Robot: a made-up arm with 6 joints. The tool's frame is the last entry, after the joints.
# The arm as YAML. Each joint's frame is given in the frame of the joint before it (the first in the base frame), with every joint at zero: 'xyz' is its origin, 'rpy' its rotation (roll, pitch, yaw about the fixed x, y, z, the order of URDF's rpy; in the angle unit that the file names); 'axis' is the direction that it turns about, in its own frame. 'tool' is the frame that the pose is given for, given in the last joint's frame.
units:
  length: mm
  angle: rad
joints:
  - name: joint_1
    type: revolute
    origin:
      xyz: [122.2, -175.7, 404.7]
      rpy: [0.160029, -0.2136, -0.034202]
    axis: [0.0, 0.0, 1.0]
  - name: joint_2
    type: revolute
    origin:
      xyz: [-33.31, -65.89, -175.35]
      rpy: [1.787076, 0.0, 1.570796]
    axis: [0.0, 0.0, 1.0]
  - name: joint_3
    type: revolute
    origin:
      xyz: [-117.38, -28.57, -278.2]
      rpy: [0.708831, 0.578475, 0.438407]
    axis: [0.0, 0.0, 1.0]
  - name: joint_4
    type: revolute
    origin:
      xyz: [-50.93, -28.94, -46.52]
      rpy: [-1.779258, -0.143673, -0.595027]
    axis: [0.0, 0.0, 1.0]
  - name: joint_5
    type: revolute
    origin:
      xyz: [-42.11, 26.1, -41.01]
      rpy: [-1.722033, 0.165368, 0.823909]
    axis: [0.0, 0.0, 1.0]
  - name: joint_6
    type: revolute
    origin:
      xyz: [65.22, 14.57, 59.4]
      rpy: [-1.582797, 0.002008, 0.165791]
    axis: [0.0, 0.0, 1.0]
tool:
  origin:
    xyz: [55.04, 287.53, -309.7]
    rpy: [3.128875, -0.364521, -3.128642]
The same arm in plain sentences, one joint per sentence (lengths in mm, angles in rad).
The arm has six revolute joints in a row. What follows holds with every joint at zero, and every direction is one of the base frame's. Joint 1 sits 122.2 mm along +x and 175.7 mm along -y and 404.7 mm along +z from the base frame's origin and turns about the direction (-0.214597, -0.152098, 0.964787). Joint 2 sits 5.1 mm along +x and 37.3 mm along -y and 186.5 mm along -z from joint 1 and turns about +x. Joint 3 sits 278.2 mm along -x and 111.5 mm along -y and 46.5 mm along -z from joint 2 and turns about the direction (0.635612, 0.708513, -0.306606). Joint 4 sits 17.5 mm along -x and 64.5 mm along -y and 33.6 mm along -z from joint 3 and turns about the direction (-0.0109, 0.148605, 0.988836). Joint 5 sits 8.6 mm along +x and 54.4 mm along -y and 33.2 mm along -z from joint 4 and turns about -y. Joint 6 sits 61.6 mm along -x and 59.4 mm along -y and 25.9 mm along -z from joint 5 and turns about the direction (0.337307, 0.012, -0.941318). The tool frame, which is the frame that the pose is given for, sits 156.9 mm along -x and 283.9 mm along +y and 276.4 mm along +z from joint 6; its axes are the base frame's turned by roll 0.0036, pitch 0.0206 and yaw -0.0097 rad (as in URDF: about the fixed x, then y, then z).
